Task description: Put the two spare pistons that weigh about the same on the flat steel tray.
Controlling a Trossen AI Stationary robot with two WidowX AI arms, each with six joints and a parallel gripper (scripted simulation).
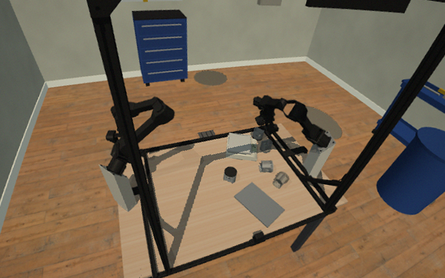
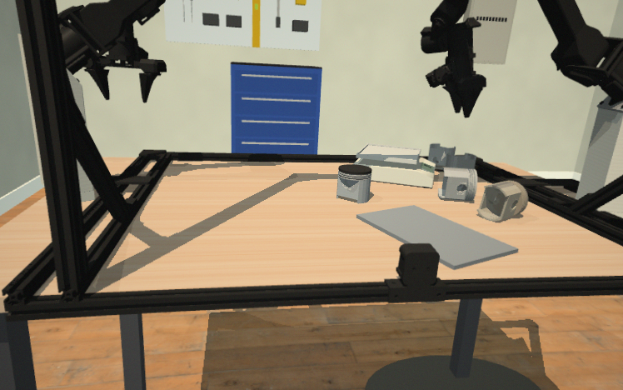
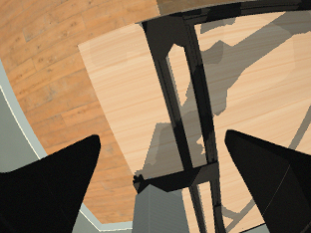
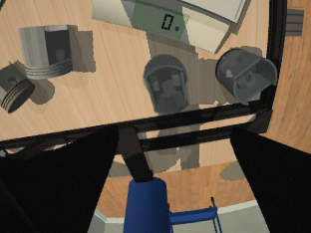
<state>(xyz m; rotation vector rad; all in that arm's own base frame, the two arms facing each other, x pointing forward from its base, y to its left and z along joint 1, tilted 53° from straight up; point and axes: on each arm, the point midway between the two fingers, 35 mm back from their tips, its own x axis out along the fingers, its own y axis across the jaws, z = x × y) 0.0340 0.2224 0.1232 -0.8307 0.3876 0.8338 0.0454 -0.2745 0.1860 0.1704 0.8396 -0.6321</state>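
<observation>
Right now the tan piston is 280 mm behind my right hand and 170 mm below it. From my right hand the other things lie so: white weighing scale: 170 mm below, 150 mm to the left, 30 mm ahead; flat grey steel tray: 380 mm behind, 200 mm below, 180 mm to the left; dark-topped piston: 290 mm to the left, 190 mm behind, 160 mm below.
</observation>
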